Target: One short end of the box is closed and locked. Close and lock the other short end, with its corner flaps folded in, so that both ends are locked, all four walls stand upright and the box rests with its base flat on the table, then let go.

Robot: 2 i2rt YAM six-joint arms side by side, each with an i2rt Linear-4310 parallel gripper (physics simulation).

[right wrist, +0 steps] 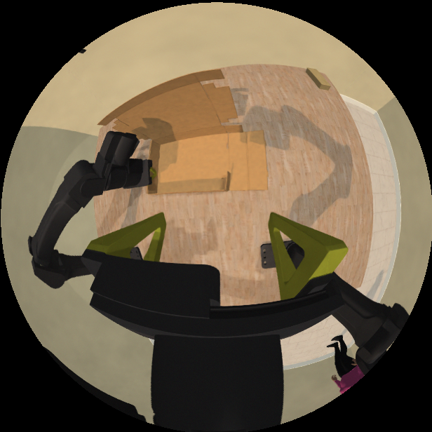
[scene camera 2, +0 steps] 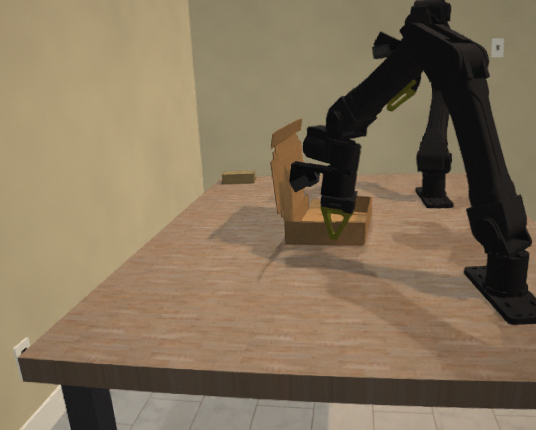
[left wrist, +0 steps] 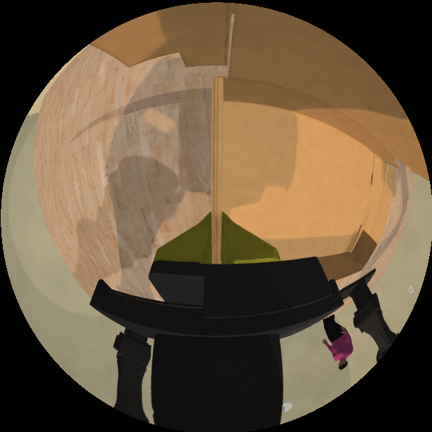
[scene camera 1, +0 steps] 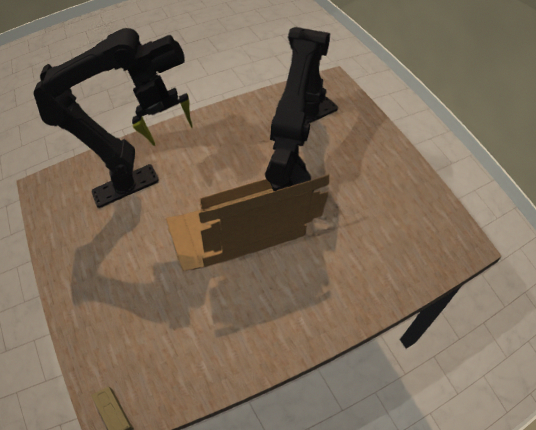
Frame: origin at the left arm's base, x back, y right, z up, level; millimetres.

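Where they show: left gripper, fingertip midpoint: (scene camera 2: 333, 239); right gripper, fingertip midpoint: (scene camera 2: 388, 107) (scene camera 1: 173, 136); left arm's base at its link origin: (scene camera 2: 504, 294) (scene camera 1: 308, 114); right arm's base at its link origin: (scene camera 2: 433, 198) (scene camera 1: 124, 186).
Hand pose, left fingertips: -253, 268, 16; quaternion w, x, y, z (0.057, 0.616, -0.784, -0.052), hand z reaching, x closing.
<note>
Things, the pixels of their centre, and the offset from my left fingertips, as dx, dy, dz. "spot": a spot on its surface instead.
- table with its lid, surface spot: (scene camera 2: 287, 172) spot: -90, +107, +127
- end's flap at a spot on its surface: (scene camera 1: 187, 240) spot: +52, +286, -6
- yellowish block at the middle of its body: (scene camera 1: 112, 412) (scene camera 2: 239, 177) -251, +678, +1
The cardboard box (scene camera 1: 260, 225) (scene camera 2: 310, 234) (left wrist: 325, 170) (right wrist: 195, 160) rests on the table with its lid (scene camera 2: 287, 172) (right wrist: 185, 107) standing up. Its locked end wall is at the left in the right wrist view. The other end's flap (scene camera 1: 187, 240) (right wrist: 256, 167) lies folded outward, low at the table. There, one corner flap (right wrist: 228, 181) is turned inward and the other (right wrist: 234, 128) points outward along the hinge-side wall. My left gripper (scene camera 2: 334, 235) (left wrist: 216, 217) (right wrist: 154, 173) is shut on the locked end wall; the lid hides it in scene camera 1. My right gripper (scene camera 1: 173, 136) (right wrist: 216, 217) is open, raised away from the box.
A yellowish block (scene camera 1: 113, 410) (scene camera 2: 238, 177) (right wrist: 318, 79) lies near a table edge, far from the box. The right arm's base (scene camera 1: 125, 185) and the left arm's base (scene camera 1: 327, 107) stand on the table. The left arm reaches over the locked end.
</note>
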